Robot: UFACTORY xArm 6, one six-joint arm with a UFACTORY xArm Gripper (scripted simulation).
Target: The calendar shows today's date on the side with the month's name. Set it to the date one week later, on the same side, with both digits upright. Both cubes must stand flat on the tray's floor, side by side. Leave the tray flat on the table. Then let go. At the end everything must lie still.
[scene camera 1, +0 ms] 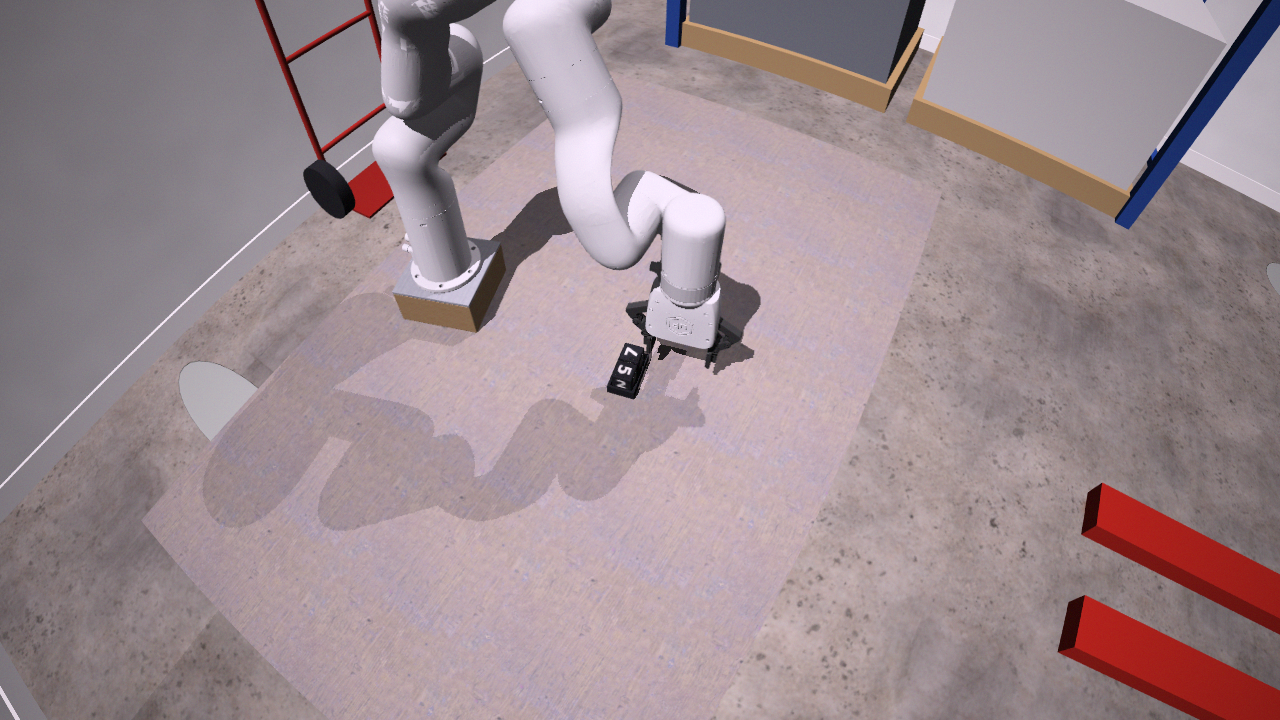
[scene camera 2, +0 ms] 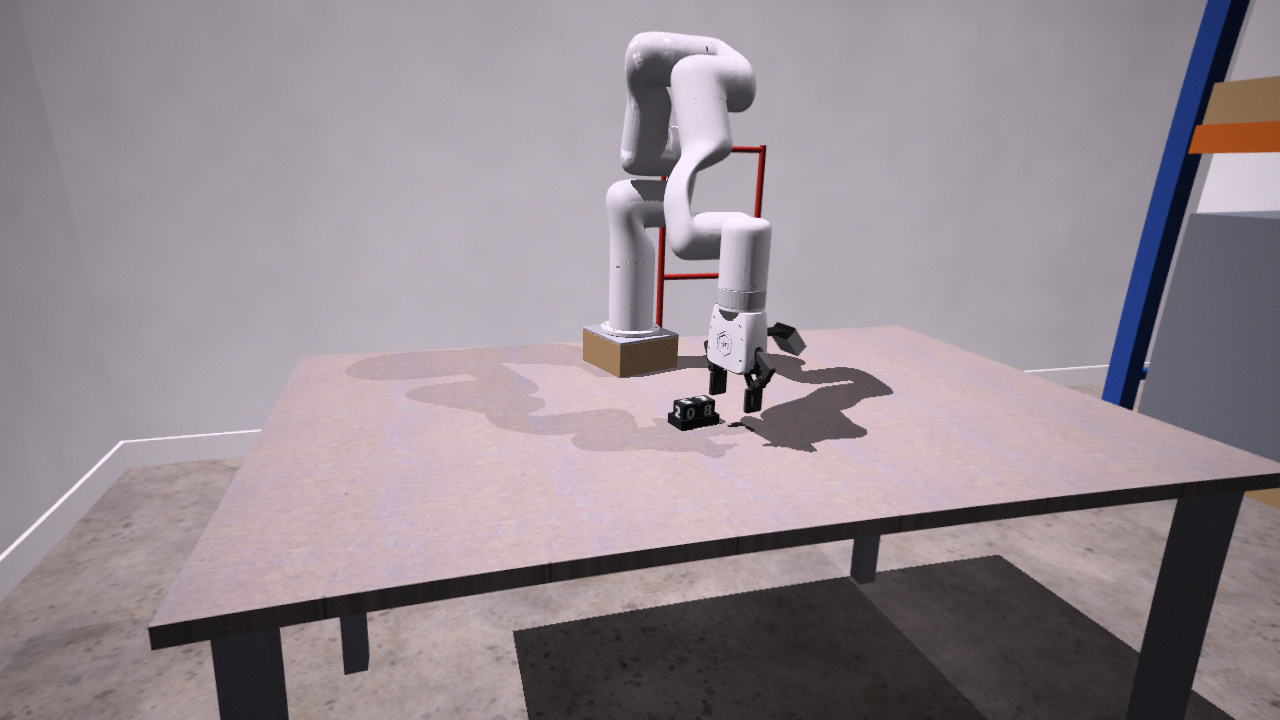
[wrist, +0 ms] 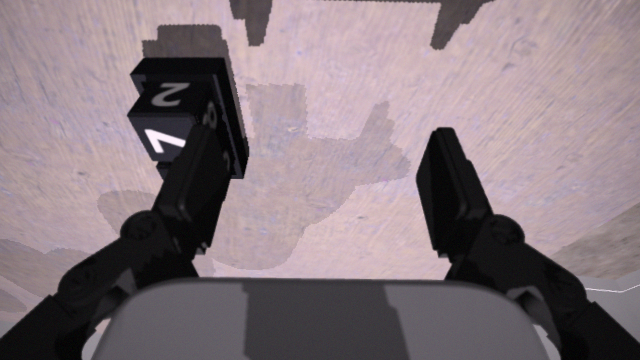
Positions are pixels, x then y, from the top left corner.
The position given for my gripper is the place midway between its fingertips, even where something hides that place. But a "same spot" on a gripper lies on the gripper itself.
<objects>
my gripper: scene camera 1; scene camera 2; wrist 322, 151
same spot on my gripper: (scene camera 1: 732, 335) = (scene camera 2: 764, 366)
</objects>
